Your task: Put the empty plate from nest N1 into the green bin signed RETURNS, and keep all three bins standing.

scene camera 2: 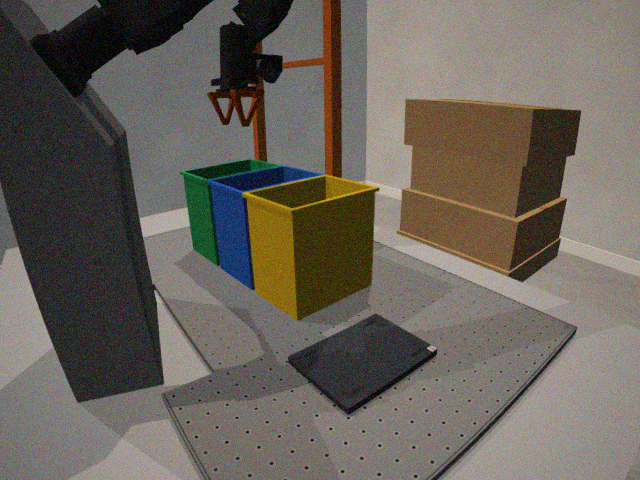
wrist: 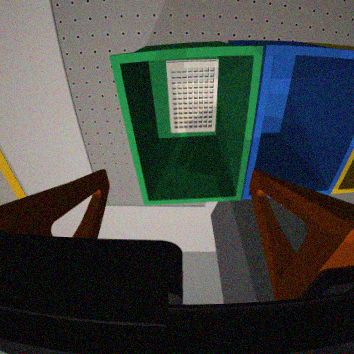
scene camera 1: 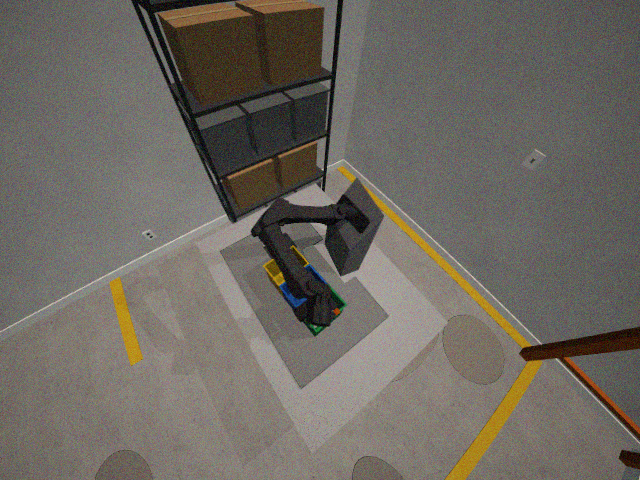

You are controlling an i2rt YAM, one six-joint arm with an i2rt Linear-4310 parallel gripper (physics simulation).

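Places are measured from the arm's base along level axes (x left, y back, z up), in metres.
Where they show: gripper, fingertip midpoint: (scene camera 2: pixel 235 125) (wrist: pixel 178 177); arm's base at its link origin: (scene camera 2: pixel 61 63) (scene camera 1: pixel 352 213).
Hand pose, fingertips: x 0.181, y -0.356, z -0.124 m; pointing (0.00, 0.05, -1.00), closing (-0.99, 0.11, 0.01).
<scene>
Things, the pixels of their top centre, and the offset from my fingertips. "spot": a spot on its surface instead. Level surfaces: height alone.
- pale plate at its top centre: (wrist: pixel 192 99) dx -0.022, dy +0.029, dz -0.251 m
- green bin at its top centre: (wrist: pixel 189 142) (scene camera 2: pixel 231 168) (scene camera 1: pixel 322 306) dx -0.009, dy +0.023, dz -0.087 m
- blue bin at its top centre: (wrist: pixel 309 137) (scene camera 2: pixel 266 177) (scene camera 1: pixel 303 284) dx -0.141, dy +0.029, dz -0.087 m
- yellow bin at its top centre: (scene camera 2: pixel 311 189) (scene camera 1: pixel 286 264) dx -0.272, dy +0.036, dz -0.087 m
- flat dark pad at a spot on its surface: (scene camera 2: pixel 361 361) spot: dx -0.469, dy +0.140, dz -0.255 m
- perforated board at its surface level: dz -0.267 m
The pale plate (wrist: pixel 193 96) with a grid of small empty wells lies inside the green bin (scene camera 1: pixel 338 298) (scene camera 2: pixel 200 222) (wrist: pixel 187 51), low down near the wall at the top of the wrist view. The blue bin (scene camera 2: pixel 232 240) (wrist: pixel 256 135) and the yellow bin (scene camera 2: pixel 333 248) (wrist: pixel 345 172) stand upright in a row with the green one. My gripper (scene camera 2: pixel 235 124) (wrist: pixel 178 177) is open and empty, above the green bin's rim and apart from it. No RETURNS sign is readable in these views.
A flat dark pad (scene camera 2: pixel 361 361) lies on the perforated board (scene camera 2: pixel 268 434) in front of the yellow bin. The arm's dark slanted pedestal (scene camera 1: pixel 356 232) (scene camera 2: pixel 77 248) stands beside the board. Stacked cartons (scene camera 2: pixel 465 160) and a shelf rack (scene camera 1: pixel 333 51) stand farther off.
</scene>
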